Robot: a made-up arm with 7 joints. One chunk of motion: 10 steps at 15 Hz.
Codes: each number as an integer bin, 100 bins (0 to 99) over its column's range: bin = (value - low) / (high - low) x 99, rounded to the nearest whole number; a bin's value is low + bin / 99 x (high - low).
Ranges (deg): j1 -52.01..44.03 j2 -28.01..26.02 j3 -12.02..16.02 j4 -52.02..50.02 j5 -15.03..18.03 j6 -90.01..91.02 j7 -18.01..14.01
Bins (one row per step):
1: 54 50 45 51 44 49 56
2: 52 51 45 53 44 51 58
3: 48 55 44 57 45 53 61
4: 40 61 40 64 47 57 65
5: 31 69 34 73 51 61 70
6: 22 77 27 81 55 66 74
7: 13 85 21 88 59 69 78
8: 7 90 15 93 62 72 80
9: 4 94 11 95 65 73 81
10: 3 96 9 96 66 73 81
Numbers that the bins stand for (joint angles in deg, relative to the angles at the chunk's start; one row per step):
1: 0.38 -0.72 0.73 0.55 -0.34 -0.41 0.10
2: -1.56 -0.18 0.73 2.61 -0.34 3.25 0.75
3: -5.45 2.01 0.44 6.73 0.00 6.91 1.72
4: -13.21 5.28 -0.69 13.95 0.67 14.22 3.01
5: -21.94 9.65 -2.39 23.22 2.00 21.53 4.63
6: -30.67 14.01 -4.37 31.47 3.34 30.68 5.92
7: -39.40 18.38 -6.07 38.68 4.67 36.16 7.22
8: -45.22 21.11 -7.77 43.84 5.67 41.65 7.86
9: -48.13 23.29 -8.90 45.90 6.68 43.48 8.19
10: -49.10 24.38 -9.47 46.93 7.01 43.48 8.19

